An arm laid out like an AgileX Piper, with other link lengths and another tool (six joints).
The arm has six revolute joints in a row. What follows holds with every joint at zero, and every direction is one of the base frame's. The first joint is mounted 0.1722 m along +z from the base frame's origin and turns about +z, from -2.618 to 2.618 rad. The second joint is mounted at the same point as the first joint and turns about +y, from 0 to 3.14 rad. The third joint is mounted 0.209 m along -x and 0.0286 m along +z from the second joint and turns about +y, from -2.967 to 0 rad. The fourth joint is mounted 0.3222 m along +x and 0.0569 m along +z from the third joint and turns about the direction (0.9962, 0, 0.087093), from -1.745 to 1.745 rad. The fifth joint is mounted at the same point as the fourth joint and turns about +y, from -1.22 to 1.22 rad. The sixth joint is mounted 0.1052 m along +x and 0.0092 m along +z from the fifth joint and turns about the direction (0.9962, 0, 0.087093), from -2.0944 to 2.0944 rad. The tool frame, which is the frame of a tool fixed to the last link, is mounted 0.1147 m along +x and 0.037 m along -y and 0.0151 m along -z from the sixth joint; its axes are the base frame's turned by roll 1.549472, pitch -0.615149 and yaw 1.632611 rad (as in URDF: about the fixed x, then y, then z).
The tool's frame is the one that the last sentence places.
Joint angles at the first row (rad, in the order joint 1, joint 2, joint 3, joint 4, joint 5, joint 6):
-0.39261, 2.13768, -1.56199, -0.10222, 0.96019, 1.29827
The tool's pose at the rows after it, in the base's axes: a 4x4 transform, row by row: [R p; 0 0 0 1], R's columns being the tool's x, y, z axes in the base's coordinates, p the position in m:
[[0.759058, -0.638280, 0.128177, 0.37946], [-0.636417, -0.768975, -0.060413, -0.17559], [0.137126, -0.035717, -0.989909, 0.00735], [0, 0, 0, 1]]
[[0.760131, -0.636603, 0.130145, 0.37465], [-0.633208, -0.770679, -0.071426, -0.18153], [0.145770, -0.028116, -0.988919, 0.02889], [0, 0, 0, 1]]
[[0.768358, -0.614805, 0.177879, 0.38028], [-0.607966, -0.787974, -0.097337, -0.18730], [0.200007, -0.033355, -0.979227, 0.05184], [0, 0, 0, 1]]
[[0.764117, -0.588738, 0.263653, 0.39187], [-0.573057, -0.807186, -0.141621, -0.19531], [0.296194, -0.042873, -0.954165, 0.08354], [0, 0, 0, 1]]
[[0.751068, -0.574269, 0.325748, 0.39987], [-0.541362, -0.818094, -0.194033, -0.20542], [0.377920, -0.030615, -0.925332, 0.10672], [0, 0, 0, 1]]
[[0.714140, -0.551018, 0.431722, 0.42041], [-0.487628, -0.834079, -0.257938, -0.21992], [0.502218, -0.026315, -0.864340, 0.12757], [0, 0, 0, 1]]
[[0.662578, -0.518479, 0.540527, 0.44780], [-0.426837, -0.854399, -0.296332, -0.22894], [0.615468, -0.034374, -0.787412, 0.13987], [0, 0, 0, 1]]
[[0.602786, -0.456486, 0.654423, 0.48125], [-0.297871, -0.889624, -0.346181, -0.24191], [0.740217, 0.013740, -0.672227, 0.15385], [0, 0, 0, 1]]
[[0.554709, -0.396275, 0.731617, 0.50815], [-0.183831, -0.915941, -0.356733, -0.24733], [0.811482, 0.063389, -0.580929, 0.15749], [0, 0, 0, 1]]
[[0.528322, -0.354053, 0.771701, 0.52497], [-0.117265, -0.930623, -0.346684, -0.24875], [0.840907, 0.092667, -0.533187, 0.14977], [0, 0, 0, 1]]
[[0.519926, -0.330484, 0.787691, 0.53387], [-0.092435, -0.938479, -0.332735, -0.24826], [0.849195, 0.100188, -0.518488, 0.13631], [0, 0, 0, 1]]
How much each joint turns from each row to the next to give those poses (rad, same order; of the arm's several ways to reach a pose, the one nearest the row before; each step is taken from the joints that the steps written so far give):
-0.02313, -0.05540, 0.00001, 0.00169, 0.06126, -0.01238
-0.01202, -0.04971, -0.00004, -0.00654, 0.04222, -0.01572
-0.00184, -0.05445, 0.00004, -0.00478, -0.00284, -0.02645
0.00001, -0.07269, -0.00002, -0.00787, -0.02905, -0.02386
0.00001, -0.04900, 0.00004, -0.02910, -0.03457, -0.00396
0.00000, -0.03188, -0.00004, -0.03062, -0.10561, -0.00164
0.00628, -0.00191, 0.00001, -0.01558, -0.13733, -0.00003
0.01447, 0.01591, -0.00003, -0.07282, -0.18563, 0.00002
0.01202, 0.03413, 0.00000, -0.06497, -0.15496, -0.00001
0.00485, 0.04168, 0.00005, -0.03881, -0.10441, 0.00001
0.00133, 0.03898, -0.00002, -0.01370, -0.06039, 0.00002

